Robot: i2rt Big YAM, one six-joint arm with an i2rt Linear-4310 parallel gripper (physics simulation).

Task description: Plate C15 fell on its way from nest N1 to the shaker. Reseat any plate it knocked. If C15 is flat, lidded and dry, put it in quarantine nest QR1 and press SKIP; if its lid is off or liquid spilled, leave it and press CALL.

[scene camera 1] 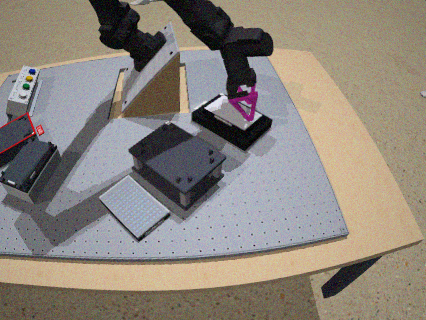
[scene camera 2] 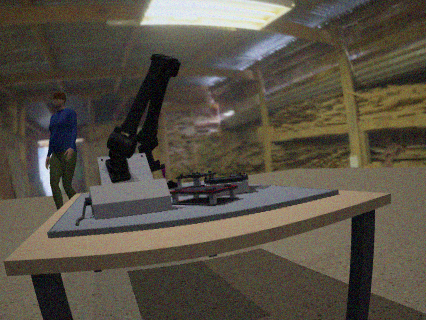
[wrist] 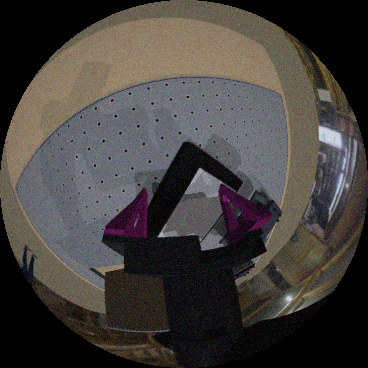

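Seen in the pictures: gripper, between the fingertips: (scene camera 1: 250, 111) (wrist: 183, 189); arm's base, origin of its link: (scene camera 1: 151, 52) (scene camera 2: 117, 170) (wrist: 144, 311).
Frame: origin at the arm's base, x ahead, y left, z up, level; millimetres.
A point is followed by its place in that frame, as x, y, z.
Note:
My gripper (scene camera 1: 245, 106) {242, 213, -82} (wrist: 183, 189) {242, 213, -82} is open and empty, its magenta fingers low over the black box-shaped nest (scene camera 1: 220, 130) {282, 122, -91} (wrist: 172, 185) {232, 222, -88} behind the dark platform. A pale, smooth rectangular surface (scene camera 1: 223, 108) {224, 147, -74} (wrist: 192, 212) {237, 179, -74} shows inside the nest's black rim; I cannot tell if it is a plate. A clear-topped plate with a grid of wells (scene camera 1: 134, 206) {441, -103, -95} lies flat on the grey pegboard, in front of the dark platform. Whether its lid is on is too small to tell; no spill shows around it. A button box (scene camera 1: 24, 92) {-7, -420, -42} with blue, yellow, green and white buttons stands at far left.
A dark two-level platform (scene camera 1: 182, 157) {378, 11, -52} on posts stands between the plate and the nest. At left are a red-edged dark platform (scene camera 1: 15, 132) {149, -426, -71} and a grey block with a dark top (scene camera 1: 30, 167) {315, -341, -56}. A wedge mount (scene camera 1: 160, 87) {145, 6, -37} carries the arm. A person (scene camera 2: 62, 132) stands behind the table.

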